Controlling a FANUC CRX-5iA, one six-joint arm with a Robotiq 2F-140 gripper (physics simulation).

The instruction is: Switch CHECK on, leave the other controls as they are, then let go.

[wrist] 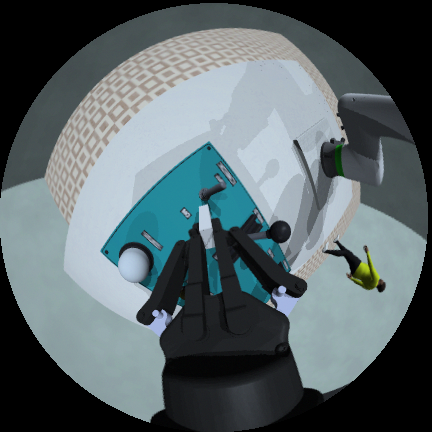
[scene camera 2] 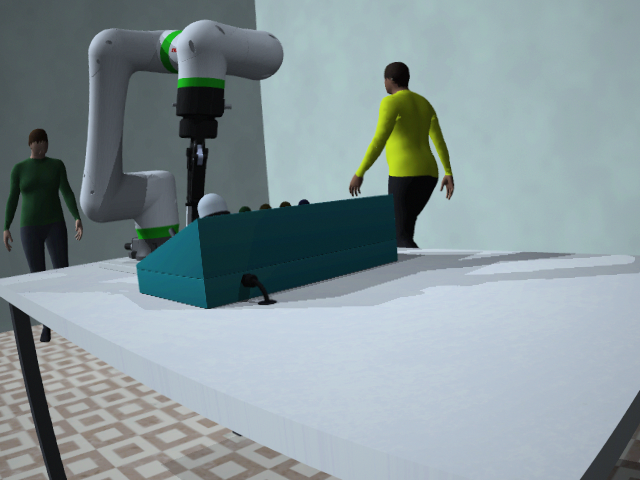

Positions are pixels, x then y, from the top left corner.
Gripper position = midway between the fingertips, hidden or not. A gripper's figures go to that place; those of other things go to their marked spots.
Labels:
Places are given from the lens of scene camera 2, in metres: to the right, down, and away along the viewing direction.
my gripper (scene camera 2: 193, 240): -0.25, 0.00, 1.06
teal control panel (scene camera 2: 220, 258): -0.16, 0.03, 0.90

